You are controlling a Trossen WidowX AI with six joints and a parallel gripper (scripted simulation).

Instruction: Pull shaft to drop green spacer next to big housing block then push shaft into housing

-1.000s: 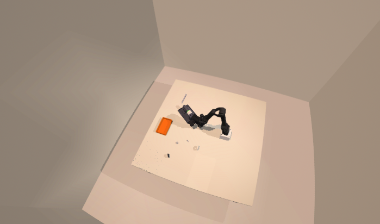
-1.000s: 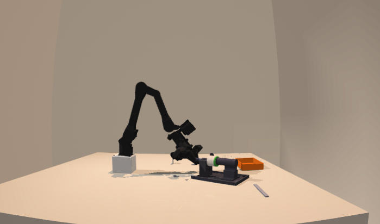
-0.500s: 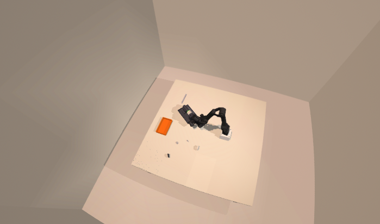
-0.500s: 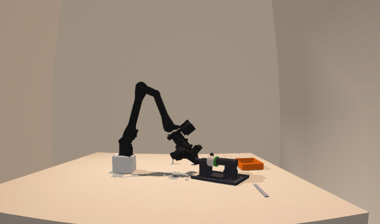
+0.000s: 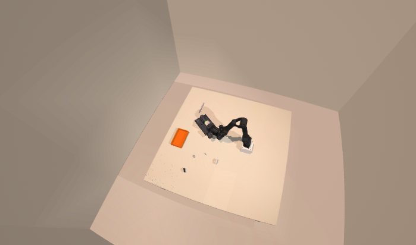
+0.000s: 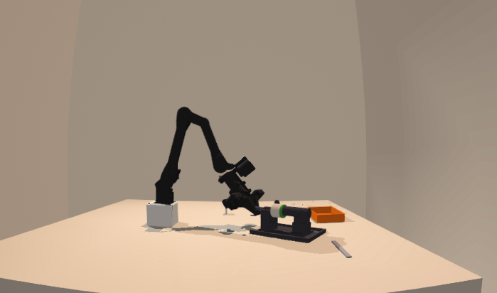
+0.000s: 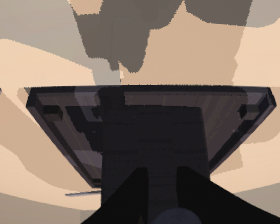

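Now: the shaft 30 mm ahead of my gripper tip, 20 mm to the right of it and 20 mm above it. Round my gripper tip: orange tray (280 mm ahead, 210 mm to the left, 50 mm below); then green spacer (90 mm ahead, 50 mm to the right, 20 mm above); then white spacer (60 mm ahead, 30 mm to the right, 20 mm above).
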